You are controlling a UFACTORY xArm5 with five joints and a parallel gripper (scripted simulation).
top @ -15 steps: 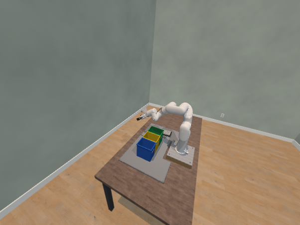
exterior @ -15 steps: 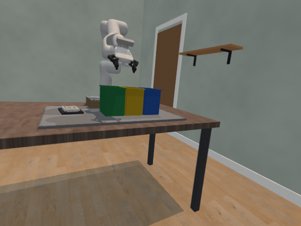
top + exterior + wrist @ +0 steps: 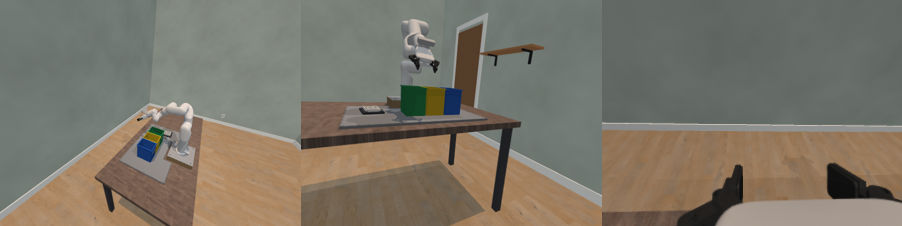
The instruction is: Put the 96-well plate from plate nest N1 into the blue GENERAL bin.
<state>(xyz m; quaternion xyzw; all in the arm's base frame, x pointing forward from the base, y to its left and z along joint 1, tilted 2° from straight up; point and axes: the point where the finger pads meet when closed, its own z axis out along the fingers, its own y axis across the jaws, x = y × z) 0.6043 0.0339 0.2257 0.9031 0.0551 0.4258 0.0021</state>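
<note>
The white 96-well plate is 30 cm behind my hand, 28 cm to the right of it and 27 cm below it. Also, from my hand: blue bin: 29 cm behind, 23 cm to the left, 20 cm below; yellow bin: 27 cm behind, 20 cm below, 10 cm to the left; green bin: 25 cm behind, 20 cm below, 3 cm to the right.
</note>
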